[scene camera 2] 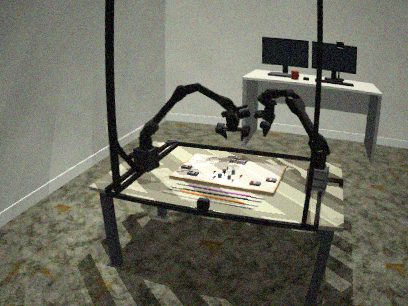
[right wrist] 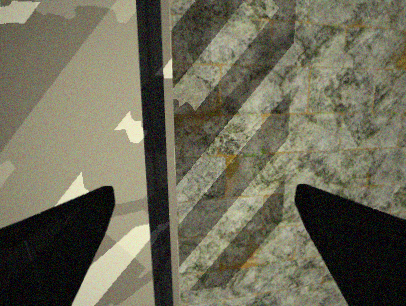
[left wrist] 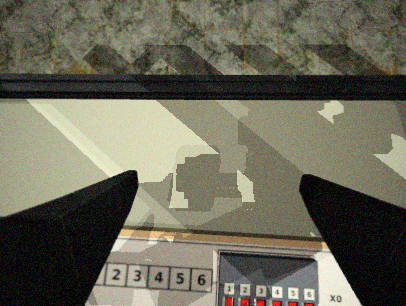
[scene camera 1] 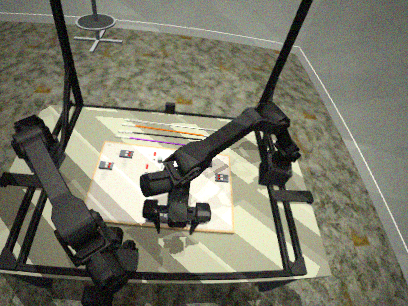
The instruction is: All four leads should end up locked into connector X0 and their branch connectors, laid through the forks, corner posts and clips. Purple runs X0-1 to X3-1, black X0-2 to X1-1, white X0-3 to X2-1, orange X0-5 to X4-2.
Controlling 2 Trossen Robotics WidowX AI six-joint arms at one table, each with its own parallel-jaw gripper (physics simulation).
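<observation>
Purple (scene camera 1: 155, 141) (scene camera 2: 220, 192), orange (scene camera 1: 170, 130) (scene camera 2: 220, 199), black (scene camera 1: 150, 135) and white leads lie roughly parallel on the table beside the board (scene camera 1: 115, 200) (left wrist: 300, 243). Connector X0 (scene camera 2: 238, 161) (left wrist: 268, 270) is at the board's far edge in scene camera 2. Branch connectors (scene camera 1: 126, 154) (scene camera 1: 106, 165) (scene camera 1: 222, 178) (scene camera 2: 255, 183) sit near the board's sides, with small posts (scene camera 2: 225, 173) in the middle. My left gripper (scene camera 1: 175, 231) (scene camera 2: 234, 138) (left wrist: 218, 180) is open and empty, high above the X0 side. My right gripper (scene camera 2: 265, 131) (right wrist: 206, 193) is open and empty, high over the table's edge.
A black frame rail (left wrist: 200, 86) (right wrist: 156, 150) runs along the table edge. Black uprights (scene camera 1: 285, 55) (scene camera 2: 111, 100) stand at the table. In scene camera 1 the left arm (scene camera 1: 225, 137) covers part of the board and leads. A desk (scene camera 2: 310, 85) with monitors stands behind.
</observation>
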